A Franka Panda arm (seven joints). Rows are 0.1 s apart.
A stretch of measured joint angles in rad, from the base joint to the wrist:
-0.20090 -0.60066 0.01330 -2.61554 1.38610 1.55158 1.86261
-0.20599 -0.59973 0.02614 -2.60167 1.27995 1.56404 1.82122
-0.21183 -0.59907 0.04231 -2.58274 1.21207 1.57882 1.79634
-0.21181 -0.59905 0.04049 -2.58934 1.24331 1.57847 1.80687
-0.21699 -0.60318 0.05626 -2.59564 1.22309 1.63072 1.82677
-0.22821 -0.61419 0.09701 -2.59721 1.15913 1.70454 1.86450
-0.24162 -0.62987 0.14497 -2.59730 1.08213 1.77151 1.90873
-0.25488 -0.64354 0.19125 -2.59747 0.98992 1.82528 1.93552
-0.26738 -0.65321 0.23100 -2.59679 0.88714 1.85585 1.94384
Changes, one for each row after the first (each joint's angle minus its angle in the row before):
-0.00509 0.00093 0.01284 0.01387 -0.10615 0.01246 -0.04139
-0.00584 0.00066 0.01617 0.01893 -0.06788 0.01478 -0.02488
0.00002 0.00002 -0.00182 -0.00660 0.03124 -0.00035 0.01053
-0.00518 -0.00413 0.01577 -0.00630 -0.02022 0.05225 0.01990
-0.01122 -0.01101 0.04075 -0.00157 -0.06396 0.07382 0.03773
-0.01341 -0.01568 0.04796 -0.00009 -0.07700 0.06697 0.04423
-0.01326 -0.01367 0.04628 -0.00017 -0.09221 0.05377 0.02679
-0.01250 -0.00967 0.03975 0.00068 -0.10278 0.03057 0.00832

